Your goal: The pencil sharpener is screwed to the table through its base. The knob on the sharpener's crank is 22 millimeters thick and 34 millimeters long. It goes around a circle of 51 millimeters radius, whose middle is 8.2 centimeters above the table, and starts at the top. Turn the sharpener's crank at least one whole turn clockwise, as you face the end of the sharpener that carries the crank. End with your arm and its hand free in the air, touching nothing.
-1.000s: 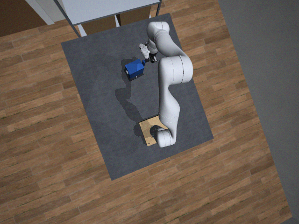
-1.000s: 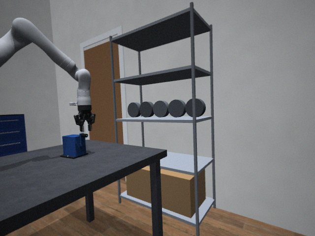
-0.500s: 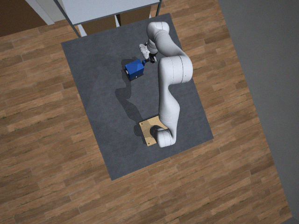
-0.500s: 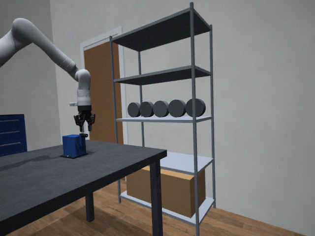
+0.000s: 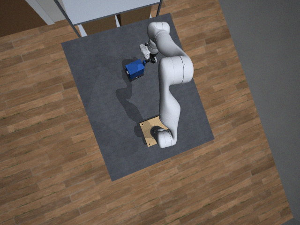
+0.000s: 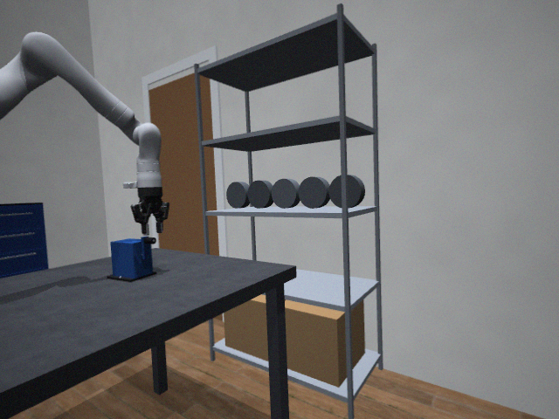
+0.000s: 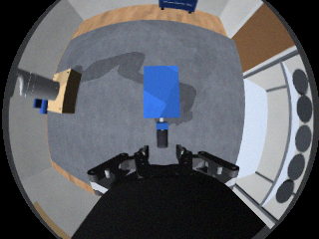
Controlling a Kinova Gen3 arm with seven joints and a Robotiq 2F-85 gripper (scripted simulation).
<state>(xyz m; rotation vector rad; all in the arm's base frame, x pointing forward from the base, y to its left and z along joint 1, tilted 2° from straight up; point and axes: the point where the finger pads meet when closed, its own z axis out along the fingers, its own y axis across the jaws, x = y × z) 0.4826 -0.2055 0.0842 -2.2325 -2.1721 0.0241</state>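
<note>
The dark crank knob lies 20 mm to the left of my hand and 40 mm below it. From my hand the other things lie so: blue crank arm: 20 mm to the left, 50 mm below.
</note>
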